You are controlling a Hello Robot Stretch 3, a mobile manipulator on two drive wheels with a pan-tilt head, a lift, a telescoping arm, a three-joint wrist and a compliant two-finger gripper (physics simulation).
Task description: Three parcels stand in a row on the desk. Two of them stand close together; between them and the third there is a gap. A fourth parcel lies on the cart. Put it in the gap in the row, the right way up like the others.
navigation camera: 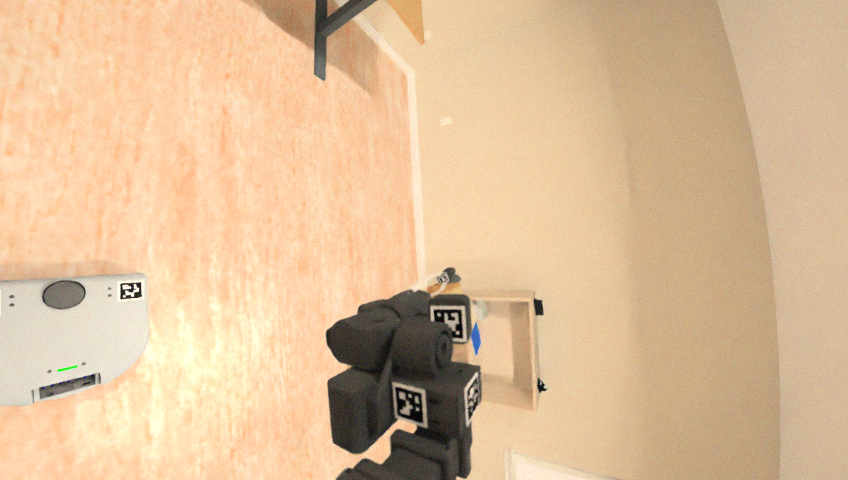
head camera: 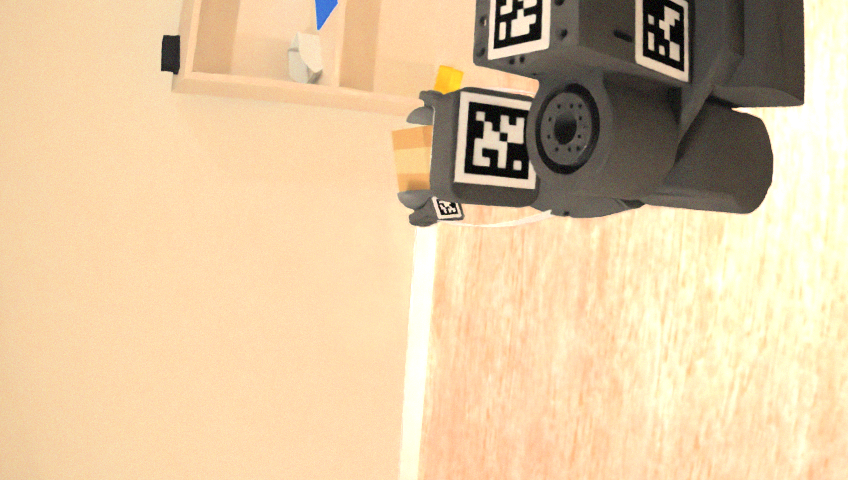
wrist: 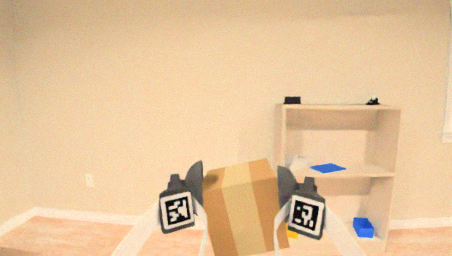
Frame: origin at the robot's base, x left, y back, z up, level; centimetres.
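Seen in the pictures: gripper, between the fingertips: (navigation camera: 454,293) (head camera: 415,157); robot's base, origin of its link: (navigation camera: 66,293).
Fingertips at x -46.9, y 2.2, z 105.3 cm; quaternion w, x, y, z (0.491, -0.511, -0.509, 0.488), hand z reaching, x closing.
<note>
Pixels of each thing's top centre, then the offset from my fingertips to it. "pt": a spot on its surface instead. Level surfaces: height alone.
- parcel, centre of its top: (head camera: 403,153) (navigation camera: 460,295) dy +0.2, dx +1.3, dz +1.8 cm
- desk, height of its surface: dz -33.2 cm
- flat blue thing, centre of its top: (navigation camera: 476,338) dy +60.8, dx -139.7, dz -43.2 cm
- pale object, a spot on its surface: (head camera: 305,58) pt dy +36.7, dx -136.4, dz -38.3 cm
My gripper (head camera: 414,159) (wrist: 241,182) is shut on a brown parcel with a paler tape band. The parcel (head camera: 411,155) (wrist: 243,212) sits between the two fingertips, slightly tilted in the wrist view, and no arrow mark shows on its visible faces. In the navigation camera view a small part of the parcel (navigation camera: 447,287) shows beside a fingertip, and the wrist hides the rest. Part of the desk (navigation camera: 411,16) shows at the top of the navigation camera view, well away from the gripper. The row of three parcels and the cart do not show in the current views.
A wooden shelf unit (head camera: 261,84) (navigation camera: 505,293) (wrist: 340,107) stands against the wall beyond the gripper. It holds a flat blue thing (head camera: 325,10) (navigation camera: 476,339) (wrist: 327,168), a blue box (wrist: 363,227) and a pale object (head camera: 305,58). A dark desk leg (navigation camera: 320,50) stands on the floor.
</note>
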